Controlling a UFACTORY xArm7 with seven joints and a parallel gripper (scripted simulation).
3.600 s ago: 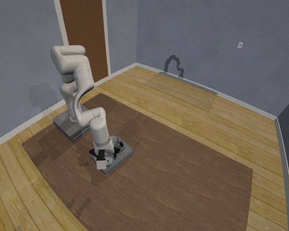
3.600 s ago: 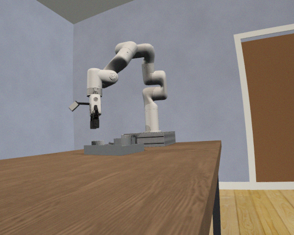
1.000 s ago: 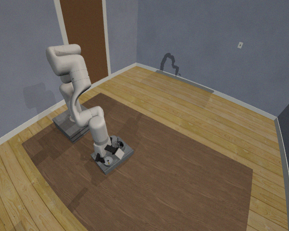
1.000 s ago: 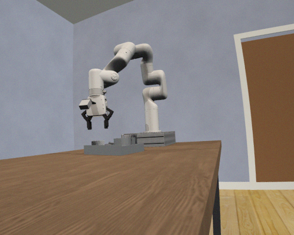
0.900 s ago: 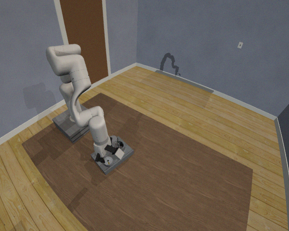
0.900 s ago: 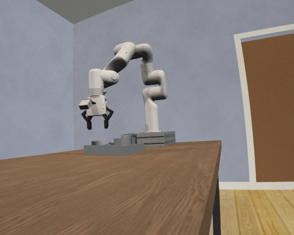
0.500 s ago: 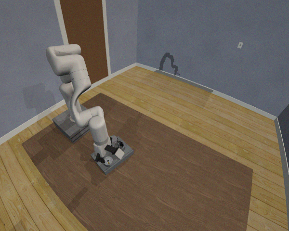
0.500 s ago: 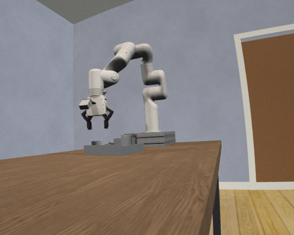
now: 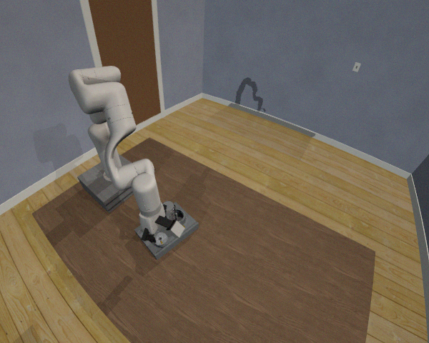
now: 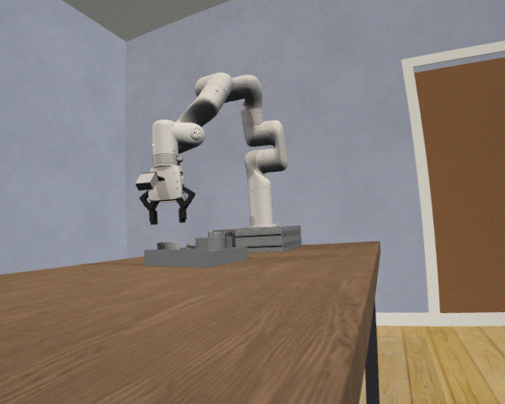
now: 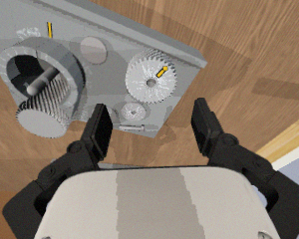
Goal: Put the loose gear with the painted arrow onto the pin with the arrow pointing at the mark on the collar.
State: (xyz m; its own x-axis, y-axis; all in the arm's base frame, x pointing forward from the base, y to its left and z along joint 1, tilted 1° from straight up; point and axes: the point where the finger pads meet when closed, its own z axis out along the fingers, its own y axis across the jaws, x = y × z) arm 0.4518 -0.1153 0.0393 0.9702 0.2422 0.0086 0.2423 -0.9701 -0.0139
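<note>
Right now my hand is 70 mm above the gear. Round my hand: short peg 110 mm behind, 10 mm to the left, 80 mm below.
</note>
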